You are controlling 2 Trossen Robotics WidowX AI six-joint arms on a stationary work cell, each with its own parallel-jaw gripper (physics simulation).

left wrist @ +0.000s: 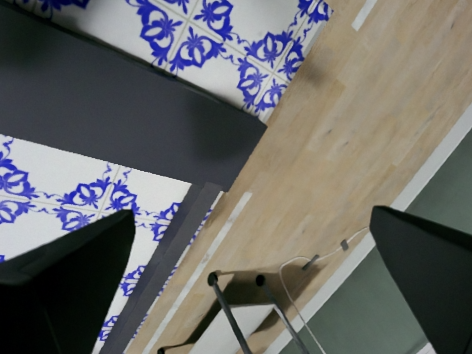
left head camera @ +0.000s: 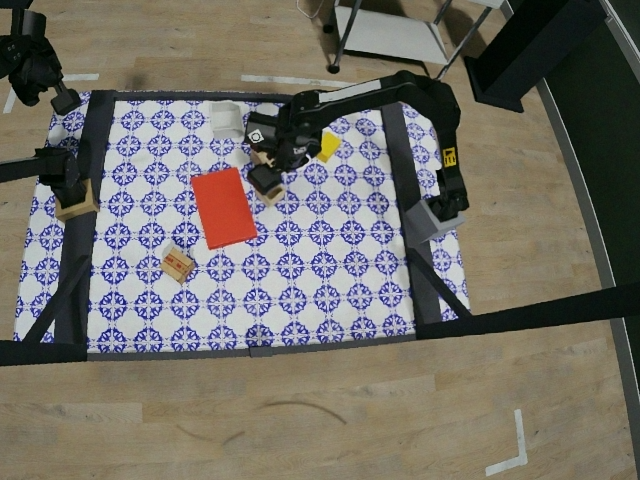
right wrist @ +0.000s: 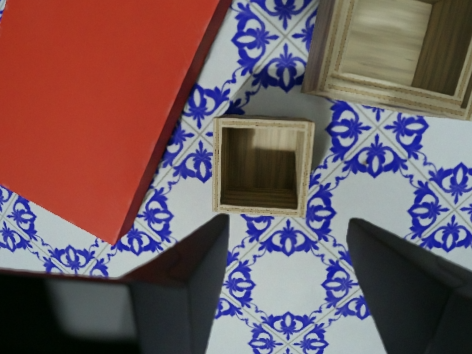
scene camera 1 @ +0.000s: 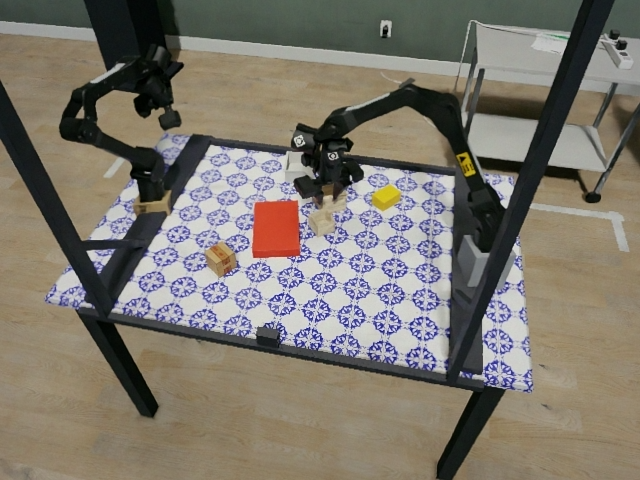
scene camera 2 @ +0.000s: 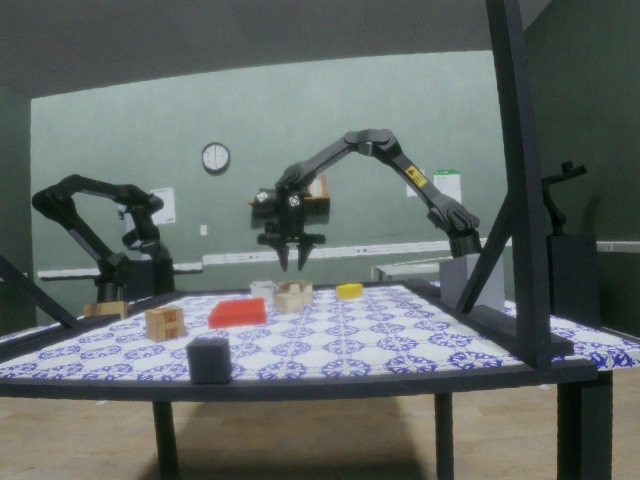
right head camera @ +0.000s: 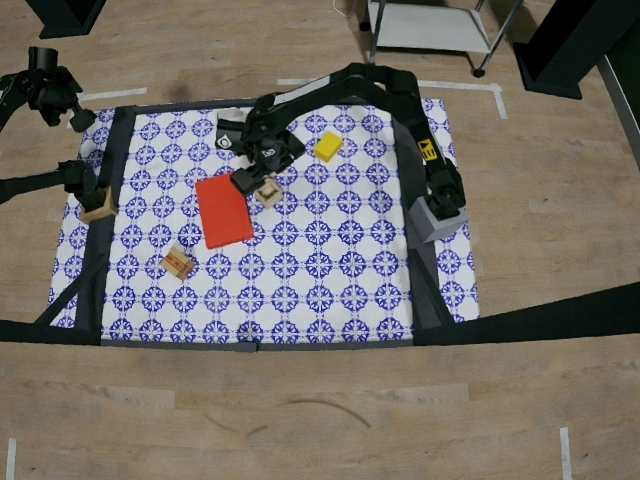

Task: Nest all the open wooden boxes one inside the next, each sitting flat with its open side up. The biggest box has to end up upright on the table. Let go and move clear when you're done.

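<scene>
A small open wooden box (left head camera: 277, 196) (right head camera: 268, 197) (scene camera 1: 323, 227) (scene camera 2: 289, 303) (right wrist: 262, 210) stands open side up beside the red slab. A bigger open wooden box (scene camera 1: 338, 201) (scene camera 2: 309, 291) (right wrist: 320, 75) stands behind it, also open side up. In the right wrist view a second, inner rim (right wrist: 380, 86) shows inside the bigger box, which is cut off by the view edge. My right gripper (scene camera 2: 292, 269) (right wrist: 288, 226) hangs above the small box, pointing down, open partway and empty. My left gripper (left wrist: 254, 219) is wide open and empty, raised over the back left table edge.
The red slab (left head camera: 223, 207) (scene camera 1: 276, 228) (right wrist: 90, 110) lies left of the small box. A white open bin (left head camera: 225, 118) stands at the back, a yellow block (right head camera: 327, 146) (scene camera 1: 386, 197) at back right. A printed brown box (left head camera: 177, 264) (scene camera 1: 220, 259) stands front left.
</scene>
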